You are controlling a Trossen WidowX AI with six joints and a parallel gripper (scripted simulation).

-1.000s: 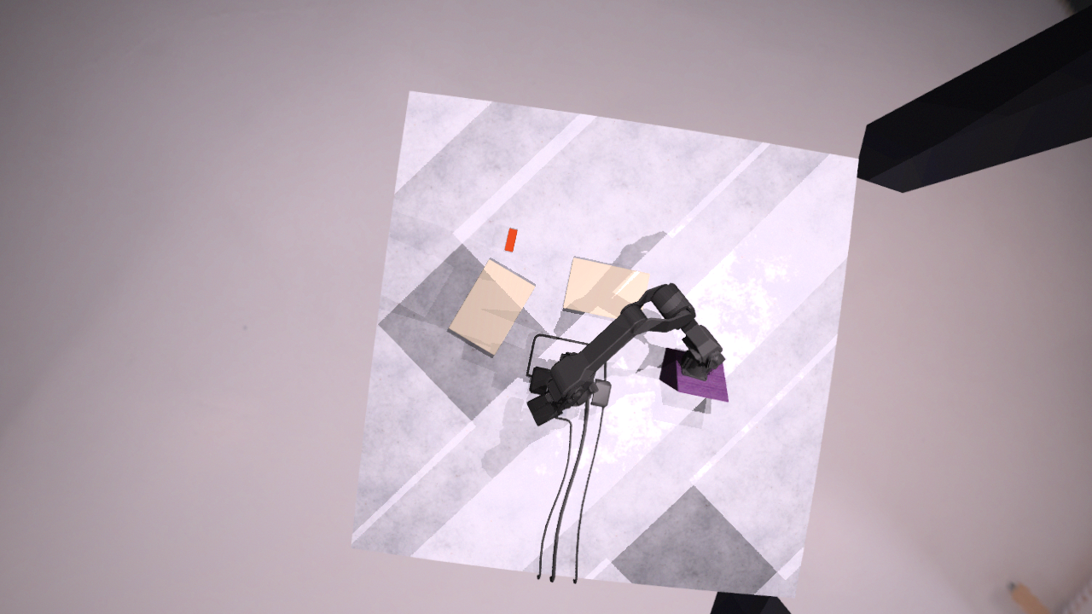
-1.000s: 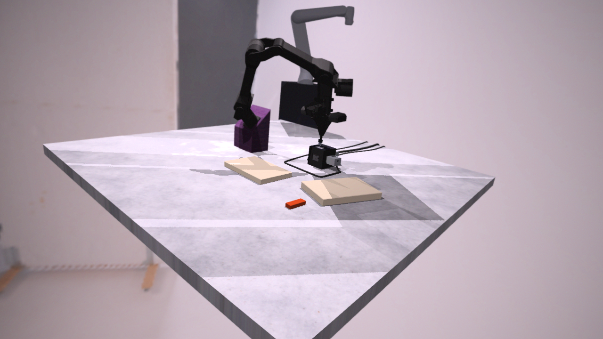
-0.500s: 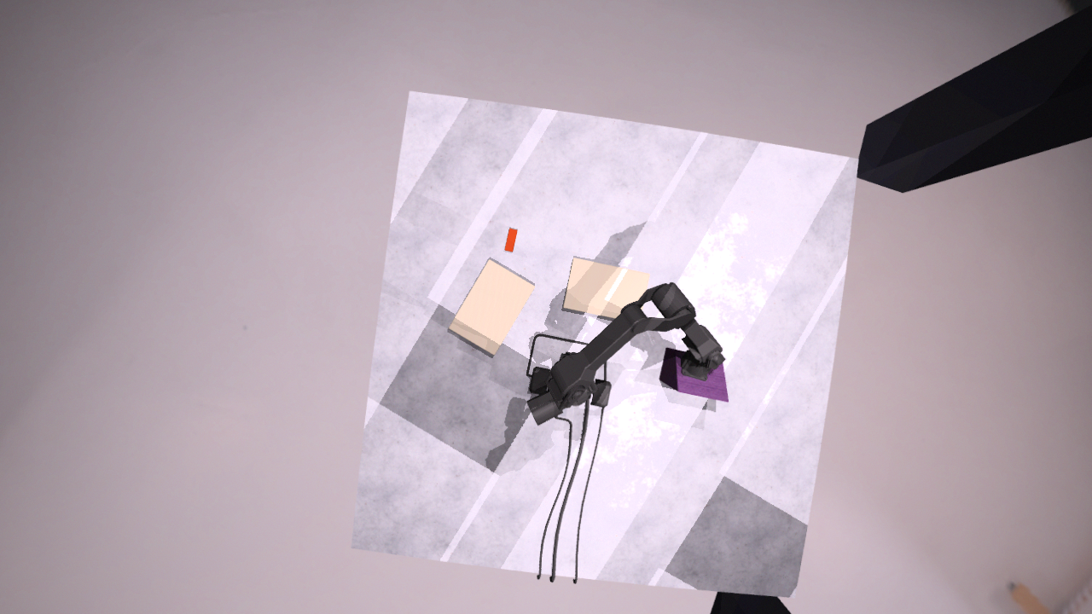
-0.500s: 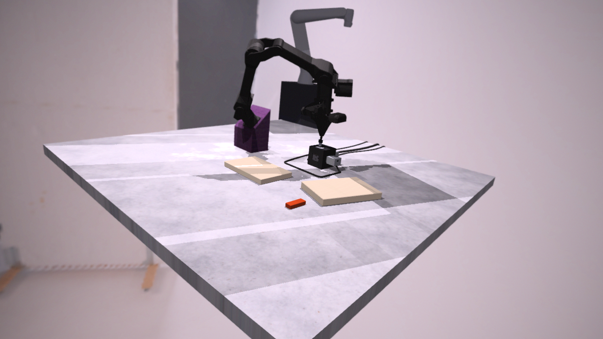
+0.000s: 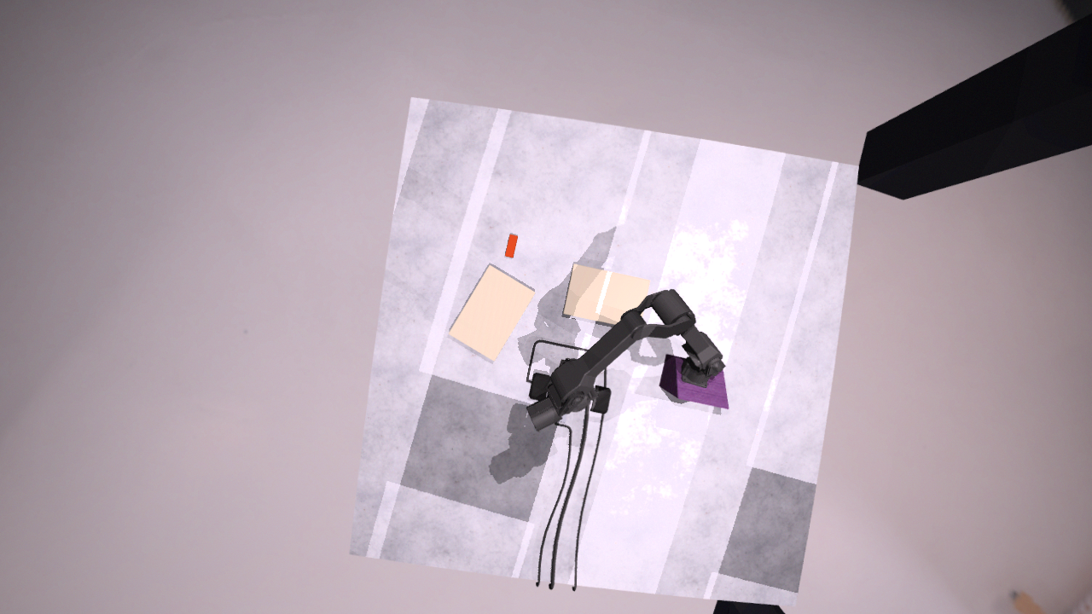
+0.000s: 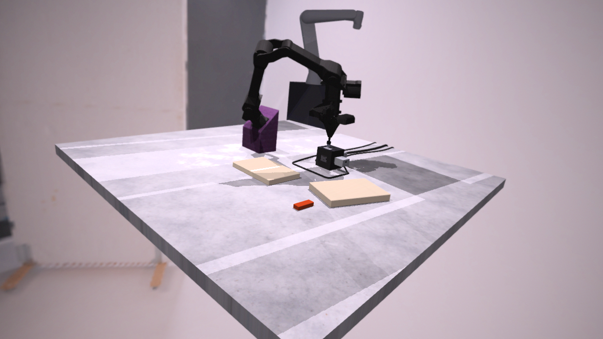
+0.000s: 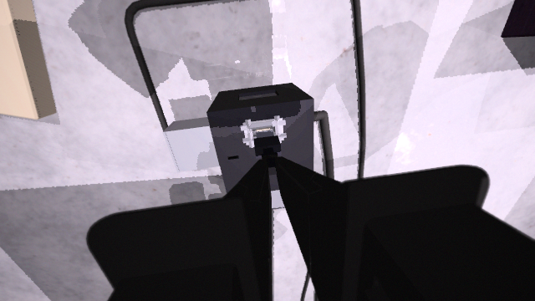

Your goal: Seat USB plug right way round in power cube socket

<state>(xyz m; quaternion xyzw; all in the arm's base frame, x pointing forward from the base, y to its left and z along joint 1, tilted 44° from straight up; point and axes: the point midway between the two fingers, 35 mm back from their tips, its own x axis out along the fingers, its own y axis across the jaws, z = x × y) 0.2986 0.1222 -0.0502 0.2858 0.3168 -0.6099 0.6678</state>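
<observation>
Right now my gripper tip is 2 cm above the dark USB plug. The rest, counted from my gripper tip: silver-rimmed socket 5 cm below; then red block 24 cm ahead, 32 cm to the right, 11 cm below.
</observation>
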